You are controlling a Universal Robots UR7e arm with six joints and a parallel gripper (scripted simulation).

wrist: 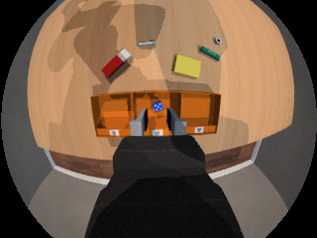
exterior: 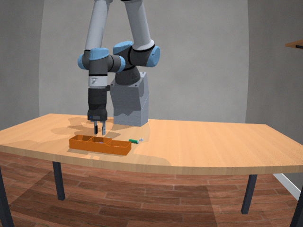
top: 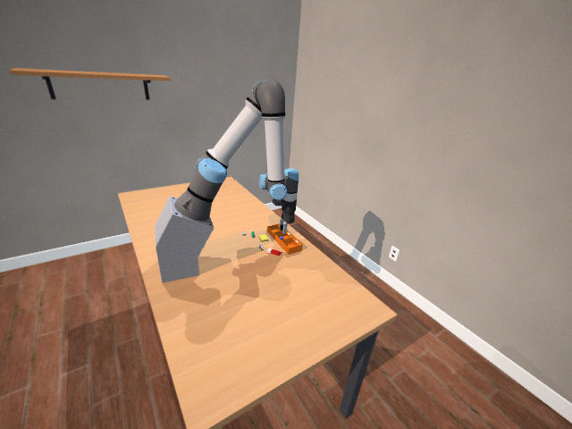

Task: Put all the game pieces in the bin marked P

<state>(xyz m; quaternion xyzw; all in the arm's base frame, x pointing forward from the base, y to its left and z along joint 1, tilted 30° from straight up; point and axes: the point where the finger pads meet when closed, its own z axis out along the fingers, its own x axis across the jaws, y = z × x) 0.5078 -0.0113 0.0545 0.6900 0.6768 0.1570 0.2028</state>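
Right now the orange bins is 60 mm below my hand and 10 mm ahead of it. From my hand the other things lie so: yellow block 80 mm behind, 70 mm to the left, 70 mm below; then blue piece 60 mm below, 10 mm behind; then red-and-white piece 100 mm behind, 70 mm to the right, 70 mm below.
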